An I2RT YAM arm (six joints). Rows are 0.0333 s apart.
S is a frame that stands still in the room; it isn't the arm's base.
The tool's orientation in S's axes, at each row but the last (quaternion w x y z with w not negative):
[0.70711 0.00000 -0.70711 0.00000]
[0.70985 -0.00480 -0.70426 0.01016]
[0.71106 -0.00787 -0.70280 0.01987]
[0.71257 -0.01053 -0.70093 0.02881]
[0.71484 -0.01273 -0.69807 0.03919]
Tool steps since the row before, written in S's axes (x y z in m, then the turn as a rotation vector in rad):
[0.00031 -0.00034 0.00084 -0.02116 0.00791 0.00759]
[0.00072 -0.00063 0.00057 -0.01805 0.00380 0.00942]
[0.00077 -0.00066 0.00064 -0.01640 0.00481 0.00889]
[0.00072 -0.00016 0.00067 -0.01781 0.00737 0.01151]
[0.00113 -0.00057 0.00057 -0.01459 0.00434 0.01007]
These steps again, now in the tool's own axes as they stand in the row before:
[0.00084 -0.00034 -0.00031 0.00759 0.00791 0.02116]
[0.00056 -0.00065 -0.00071 0.00936 0.00374 0.01810]
[0.00062 -0.00070 -0.00075 0.00889 0.00474 0.01642]
[0.00067 -0.00022 -0.00070 0.01162 0.00719 0.01781]
[0.00055 -0.00065 -0.00109 0.01003 0.00415 0.01467]

